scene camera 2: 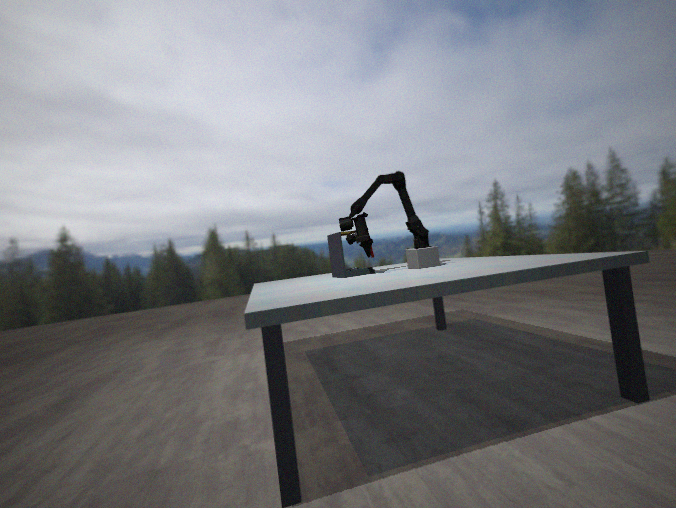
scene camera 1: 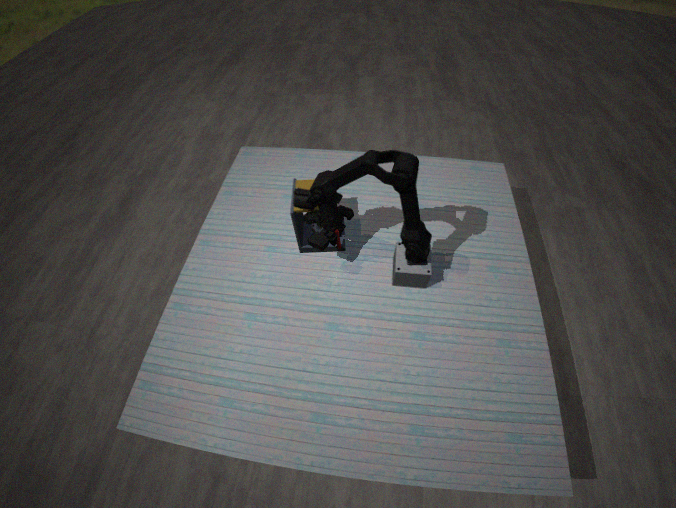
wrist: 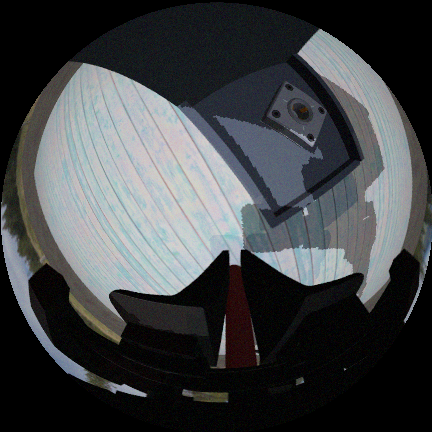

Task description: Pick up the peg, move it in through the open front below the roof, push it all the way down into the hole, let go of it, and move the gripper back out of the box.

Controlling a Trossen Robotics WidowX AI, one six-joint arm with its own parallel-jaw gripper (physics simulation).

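Seen in the pictures: gripper, fingertip midpoint: (scene camera 2: 369,257) (scene camera 1: 334,244) (wrist: 234,255); arm's base, link origin: (scene camera 2: 422,247) (scene camera 1: 416,256).
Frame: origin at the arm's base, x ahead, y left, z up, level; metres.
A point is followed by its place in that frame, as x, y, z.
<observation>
The red peg (scene camera 1: 338,239) @[0.257, -0.051, 0.028] (scene camera 2: 372,253) @[0.258, -0.046, 0.002] (wrist: 240,325) @[0.266, -0.062, 0.037] is between the fingers of my gripper (scene camera 2: 369,251) @[0.271, -0.061, -0.015] (wrist: 234,255) @[0.271, -0.061, -0.015], which is shut on it. The gripper points down with a tilt and holds the peg above the table, near the box's open front. The box (scene camera 1: 296,223) @[0.396, -0.092, 0.063] (scene camera 2: 336,256) @[0.408, -0.150, 0.009] has a tall dark side wall and a yellow roof (scene camera 1: 304,185) @[0.371, -0.206, 0.126] (scene camera 2: 346,233) @[0.361, -0.096, 0.116]. In the wrist view, a grey square block (wrist: 281,96) @[0.351, -0.167, -0.061] with screws at its corners stands on the box floor (wrist: 235,95) @[0.380, -0.138, -0.091]. Its round hole (wrist: 301,110) @[0.332, -0.182, -0.068] shows ahead of the fingertips, up and to the right.
The arm's grey base block (scene camera 1: 410,277) @[0.021, 0.061, -0.031] (scene camera 2: 422,257) @[0.047, 0.058, -0.047] stands on the pale striped table (scene camera 1: 349,355) @[0.221, 0.298, -0.098] (scene camera 2: 448,286) @[0.362, 0.612, -0.113], to the right of the box in both scene views. A low dark rim (wrist: 320,187) @[0.247, -0.165, -0.078] runs along the box floor's edge. The arm partly hides the box and roof in scene camera 1.
</observation>
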